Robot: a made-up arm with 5 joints. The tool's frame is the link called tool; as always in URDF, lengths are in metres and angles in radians. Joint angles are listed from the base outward. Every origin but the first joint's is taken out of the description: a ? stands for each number. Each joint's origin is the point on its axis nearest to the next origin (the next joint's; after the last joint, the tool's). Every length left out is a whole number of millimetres.
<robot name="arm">
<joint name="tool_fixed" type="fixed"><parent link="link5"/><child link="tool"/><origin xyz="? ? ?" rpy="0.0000 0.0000 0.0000"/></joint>
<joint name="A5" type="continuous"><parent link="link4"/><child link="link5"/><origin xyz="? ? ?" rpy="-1.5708 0.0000 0.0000"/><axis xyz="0 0 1"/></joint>
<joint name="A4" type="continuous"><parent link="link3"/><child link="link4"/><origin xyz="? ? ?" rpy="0.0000 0.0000 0.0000"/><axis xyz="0 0 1"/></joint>
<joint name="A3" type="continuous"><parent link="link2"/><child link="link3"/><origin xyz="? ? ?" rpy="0.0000 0.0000 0.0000"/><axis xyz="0 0 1"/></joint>
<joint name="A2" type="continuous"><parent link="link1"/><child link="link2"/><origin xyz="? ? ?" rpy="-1.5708 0.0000 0.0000"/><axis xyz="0 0 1"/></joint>
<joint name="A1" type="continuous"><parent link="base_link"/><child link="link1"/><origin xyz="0.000 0.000 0.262" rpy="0.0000 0.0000 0.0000"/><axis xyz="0 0 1"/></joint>
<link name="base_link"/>
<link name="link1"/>
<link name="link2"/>
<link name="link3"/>
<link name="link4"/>
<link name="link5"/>
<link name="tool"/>
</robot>
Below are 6 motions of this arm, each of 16 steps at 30 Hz.
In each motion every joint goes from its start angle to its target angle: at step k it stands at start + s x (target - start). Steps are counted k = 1, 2, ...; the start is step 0. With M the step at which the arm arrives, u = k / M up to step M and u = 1 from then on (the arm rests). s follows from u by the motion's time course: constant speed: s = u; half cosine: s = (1 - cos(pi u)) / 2; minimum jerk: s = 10 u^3 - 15 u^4 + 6 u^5.
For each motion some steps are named. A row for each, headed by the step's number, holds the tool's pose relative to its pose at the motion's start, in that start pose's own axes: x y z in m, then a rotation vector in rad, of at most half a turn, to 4 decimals.
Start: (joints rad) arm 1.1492 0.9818 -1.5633 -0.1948 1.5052
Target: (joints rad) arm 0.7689 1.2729 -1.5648 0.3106 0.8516
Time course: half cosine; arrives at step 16
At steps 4, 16:
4: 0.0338 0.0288 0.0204 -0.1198 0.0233 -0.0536
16: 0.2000 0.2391 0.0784 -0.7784 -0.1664 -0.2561

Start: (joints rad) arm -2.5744 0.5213 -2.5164 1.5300 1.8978
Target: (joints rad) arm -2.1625 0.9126 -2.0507 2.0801 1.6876
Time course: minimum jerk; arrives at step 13
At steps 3, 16:
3: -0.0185 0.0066 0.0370 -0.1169 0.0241 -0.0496
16: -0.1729 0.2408 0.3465 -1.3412 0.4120 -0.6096

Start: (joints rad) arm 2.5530 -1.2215 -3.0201 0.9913 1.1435
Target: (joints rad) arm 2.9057 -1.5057 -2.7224 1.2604 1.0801
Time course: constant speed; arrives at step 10
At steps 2, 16:
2: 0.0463 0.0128 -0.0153 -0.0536 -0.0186 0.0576
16: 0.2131 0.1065 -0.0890 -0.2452 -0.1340 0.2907

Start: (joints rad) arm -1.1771 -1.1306 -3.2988 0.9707 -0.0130
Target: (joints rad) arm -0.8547 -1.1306 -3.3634 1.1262 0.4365
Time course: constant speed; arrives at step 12
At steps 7, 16:
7: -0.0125 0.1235 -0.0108 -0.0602 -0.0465 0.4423
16: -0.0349 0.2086 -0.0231 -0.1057 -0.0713 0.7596

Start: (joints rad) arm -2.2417 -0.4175 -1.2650 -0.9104 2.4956
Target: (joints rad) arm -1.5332 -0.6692 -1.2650 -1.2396 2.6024
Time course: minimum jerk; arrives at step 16
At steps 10, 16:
10: -0.1022 -0.0537 -0.0556 0.0943 -0.4375 0.5641
16: -0.1131 -0.0913 -0.0784 0.1595 -0.5676 0.7981

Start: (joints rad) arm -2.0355 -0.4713 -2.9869 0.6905 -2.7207
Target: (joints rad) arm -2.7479 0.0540 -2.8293 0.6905 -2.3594
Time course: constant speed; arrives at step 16
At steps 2, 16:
2: 0.0471 0.0007 0.0376 0.0691 0.0616 -0.0363
16: 0.2839 -0.2451 0.1818 0.7535 0.2661 -0.2064

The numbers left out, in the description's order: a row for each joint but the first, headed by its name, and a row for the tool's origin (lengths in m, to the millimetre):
tool: 0.000 0.000 0.000
A5: 0.049 0.063 0.000
A4: 0.061 0.268 0.000
A3: 0.074 -0.392 0.000
A2: 0.000 0.000 0.000

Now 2 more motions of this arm.
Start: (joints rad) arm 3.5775 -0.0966 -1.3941 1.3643 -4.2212
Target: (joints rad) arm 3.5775 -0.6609 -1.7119 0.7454 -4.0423
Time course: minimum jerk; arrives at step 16
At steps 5, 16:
5: 0.0137 0.0257 -0.0654 0.2362 -0.1313 0.0320
16: 0.1454 0.2718 -0.3033 1.2564 -0.8243 0.1440

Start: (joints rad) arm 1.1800 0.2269 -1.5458 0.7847 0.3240
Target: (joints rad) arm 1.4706 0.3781 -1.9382 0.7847 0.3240
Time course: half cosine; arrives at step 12
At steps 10, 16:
10: 0.0013 -0.1582 -0.0306 0.2264 0.1599 -0.2168
16: -0.0009 -0.1693 -0.0338 0.2444 0.1706 -0.2311

